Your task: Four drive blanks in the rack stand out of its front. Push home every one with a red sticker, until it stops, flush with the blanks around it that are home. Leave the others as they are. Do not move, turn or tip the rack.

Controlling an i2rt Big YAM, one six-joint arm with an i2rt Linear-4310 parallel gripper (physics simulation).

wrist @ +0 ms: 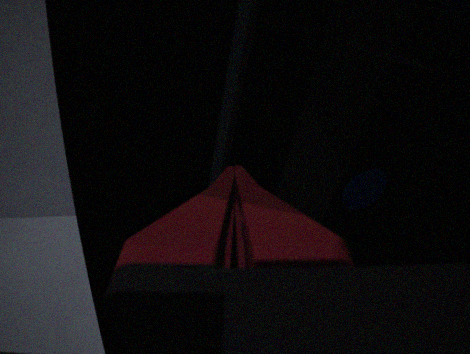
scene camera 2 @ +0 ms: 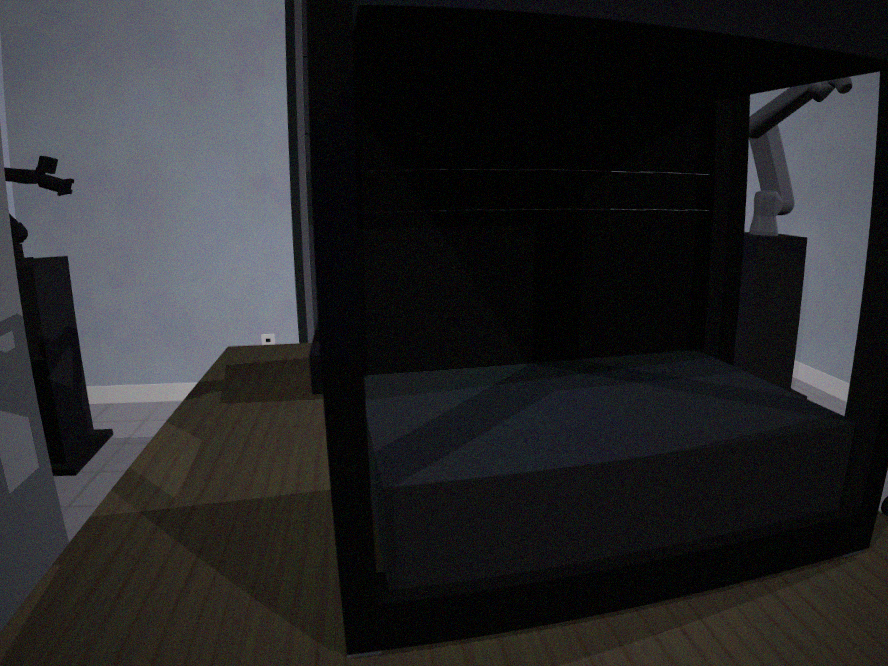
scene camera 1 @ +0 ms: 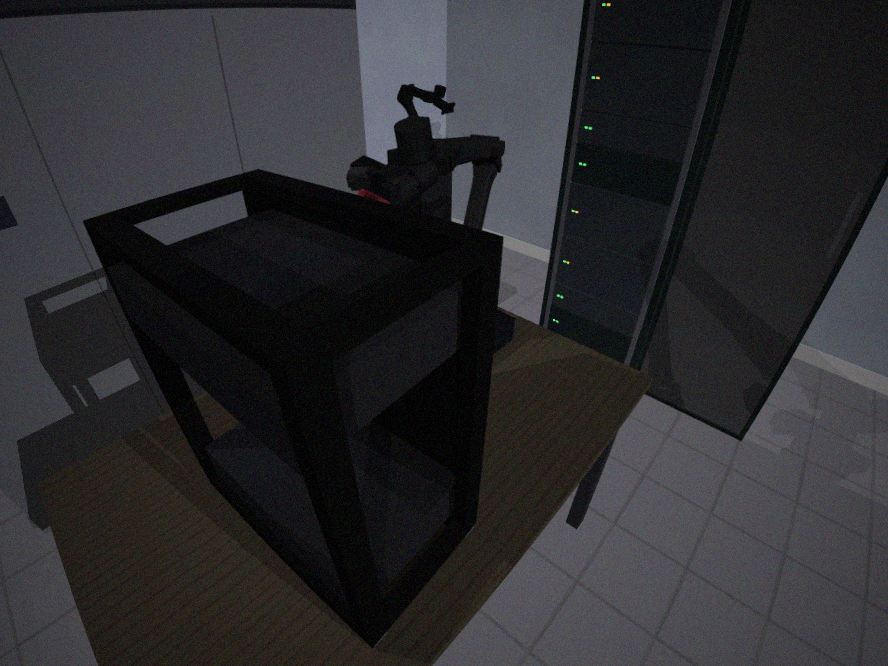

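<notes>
The rack is a black open frame standing upright on the wooden table, seen from its back or side in both scene views. Its front faces away, so the drive blanks' stickers do not show there. My gripper is shut, with its red fingertips together and nothing between them. In scene view 1 a red part of the fingers shows just behind the rack's top edge. In the wrist view a dark surface with a faint grey strip lies beyond the tips, and a dim blue round sticker shows to their right. No red sticker can be made out; the view is very dark.
The wooden table extends beside the rack. A tall server cabinet with small lights stands behind the table. Other dark robot arms stand in the background. A pale surface shows at the wrist view's left edge.
</notes>
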